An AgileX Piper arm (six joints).
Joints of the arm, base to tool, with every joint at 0 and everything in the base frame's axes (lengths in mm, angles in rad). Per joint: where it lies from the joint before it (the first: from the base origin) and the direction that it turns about. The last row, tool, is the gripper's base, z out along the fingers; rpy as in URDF.
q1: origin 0.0 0.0 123.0 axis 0 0 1
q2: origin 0.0 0.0 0.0 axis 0 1 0
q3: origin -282.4 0.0 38.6 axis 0 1 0
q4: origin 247.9 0.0 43.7 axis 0.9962 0 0.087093
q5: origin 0.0 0.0 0.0 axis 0 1 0
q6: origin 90.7 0.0 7.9 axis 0.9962 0 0.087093
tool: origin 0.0 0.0 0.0 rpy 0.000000 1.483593 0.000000
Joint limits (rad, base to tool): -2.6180..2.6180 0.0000..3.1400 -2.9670..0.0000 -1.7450..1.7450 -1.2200..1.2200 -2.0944..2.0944
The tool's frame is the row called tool.
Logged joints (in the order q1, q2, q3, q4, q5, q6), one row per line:
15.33, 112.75, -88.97, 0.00, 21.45, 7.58
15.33, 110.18, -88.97, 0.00, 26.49, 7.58
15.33, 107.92, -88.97, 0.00, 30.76, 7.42
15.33, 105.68, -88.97, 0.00, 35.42, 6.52
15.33, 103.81, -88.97, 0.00, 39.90, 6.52
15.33, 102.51, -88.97, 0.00, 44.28, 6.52
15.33, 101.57, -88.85, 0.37, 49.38, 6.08
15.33, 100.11, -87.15, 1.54, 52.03, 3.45
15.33, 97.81, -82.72, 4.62, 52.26, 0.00
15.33, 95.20, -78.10, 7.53, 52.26, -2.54
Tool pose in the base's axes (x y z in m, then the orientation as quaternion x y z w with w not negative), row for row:
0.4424, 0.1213, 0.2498, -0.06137, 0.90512, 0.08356, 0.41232
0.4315, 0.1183, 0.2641, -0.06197, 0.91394, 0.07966, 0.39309
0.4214, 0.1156, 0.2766, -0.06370, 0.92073, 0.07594, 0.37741
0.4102, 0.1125, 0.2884, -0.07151, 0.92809, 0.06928, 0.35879
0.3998, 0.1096, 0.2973, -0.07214, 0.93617, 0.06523, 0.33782
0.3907, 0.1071, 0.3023, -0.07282, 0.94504, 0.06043, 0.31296
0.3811, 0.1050, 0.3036, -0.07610, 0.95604, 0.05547, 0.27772
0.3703, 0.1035, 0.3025, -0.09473, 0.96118, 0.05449, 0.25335
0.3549, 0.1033, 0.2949, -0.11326, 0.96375, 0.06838, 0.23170
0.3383, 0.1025, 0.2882, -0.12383, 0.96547, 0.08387, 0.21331
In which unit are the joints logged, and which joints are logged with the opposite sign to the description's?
The joints are logged in degrees. Opposite sign: none.
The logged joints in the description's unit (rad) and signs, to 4 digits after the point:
0.2676, 1.9679, -1.5528, 0.0000, 0.3744, 0.1323
0.2676, 1.9230, -1.5528, 0.0000, 0.4623, 0.1323
0.2676, 1.8836, -1.5528, 0.0000, 0.5369, 0.1295
0.2676, 1.8445, -1.5528, 0.0000, 0.6182, 0.1138
0.2676, 1.8118, -1.5528, 0.0000, 0.6964, 0.1138
0.2676, 1.7891, -1.5528, 0.0000, 0.7728, 0.1138
0.2676, 1.7727, -1.5507, 0.0065, 0.8618, 0.1061
0.2676, 1.7472, -1.5211, 0.0269, 0.9081, 0.0602
0.2676, 1.7071, -1.4437, 0.0806, 0.9121, 0.0000
0.2676, 1.6616, -1.3631, 0.1314, 0.9121, -0.0443

